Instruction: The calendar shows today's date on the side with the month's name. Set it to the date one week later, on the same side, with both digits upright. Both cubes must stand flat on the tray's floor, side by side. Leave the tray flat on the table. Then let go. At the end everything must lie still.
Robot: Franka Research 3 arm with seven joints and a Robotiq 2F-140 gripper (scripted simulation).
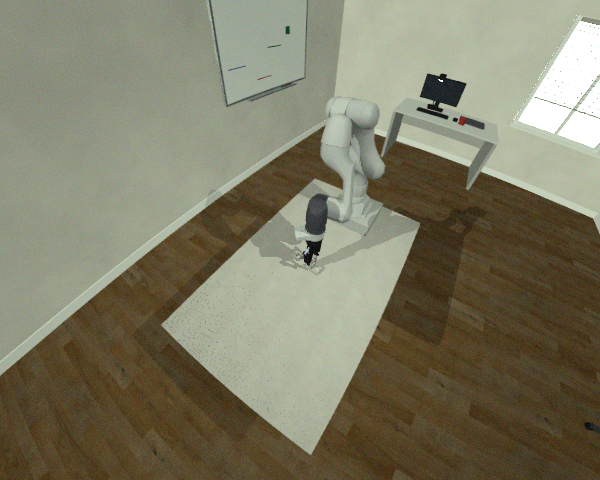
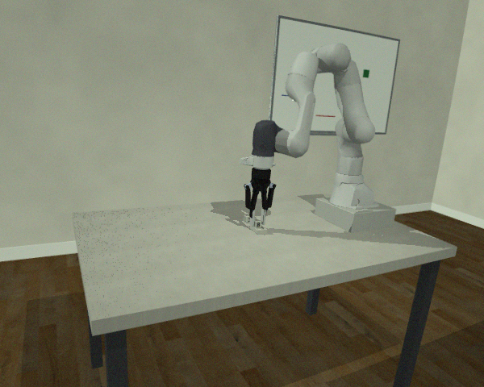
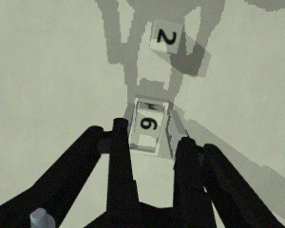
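Now: the date cube 3 cm below my hand. Round my hand: white tray: 4 cm below, 2 cm to the left.
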